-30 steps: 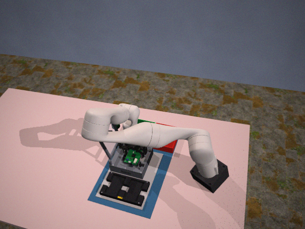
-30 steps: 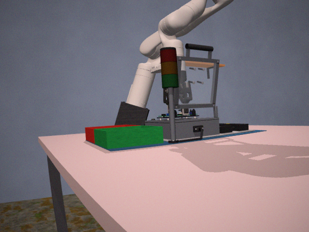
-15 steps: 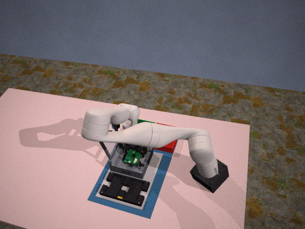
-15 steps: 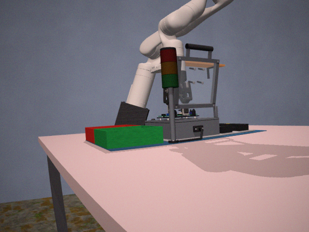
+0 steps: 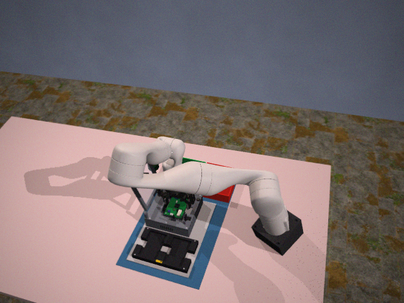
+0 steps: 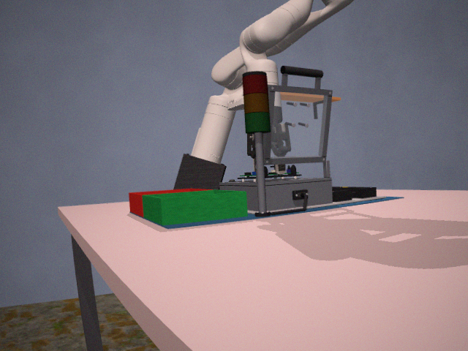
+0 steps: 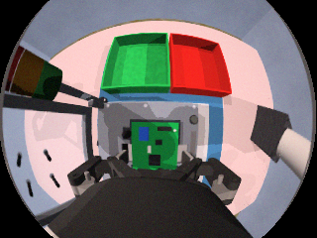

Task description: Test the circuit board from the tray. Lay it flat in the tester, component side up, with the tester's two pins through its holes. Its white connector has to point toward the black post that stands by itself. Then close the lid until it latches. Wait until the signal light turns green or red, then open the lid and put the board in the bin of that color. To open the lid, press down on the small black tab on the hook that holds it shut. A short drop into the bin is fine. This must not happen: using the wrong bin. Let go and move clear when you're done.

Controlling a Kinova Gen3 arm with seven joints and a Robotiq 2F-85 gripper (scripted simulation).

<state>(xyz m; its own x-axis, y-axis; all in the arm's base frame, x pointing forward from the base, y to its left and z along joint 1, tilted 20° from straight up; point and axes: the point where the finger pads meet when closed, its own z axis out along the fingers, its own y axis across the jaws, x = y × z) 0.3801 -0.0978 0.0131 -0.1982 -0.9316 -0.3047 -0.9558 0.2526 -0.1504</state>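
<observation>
The green circuit board is right at my hand. The rest, counted from my hand: tester lid 12 cm ahead, 3 cm to the right, 11 cm above; green bin 20 cm to the right, 6 cm below; red bin 14 cm behind, 17 cm to the right, 6 cm below.
</observation>
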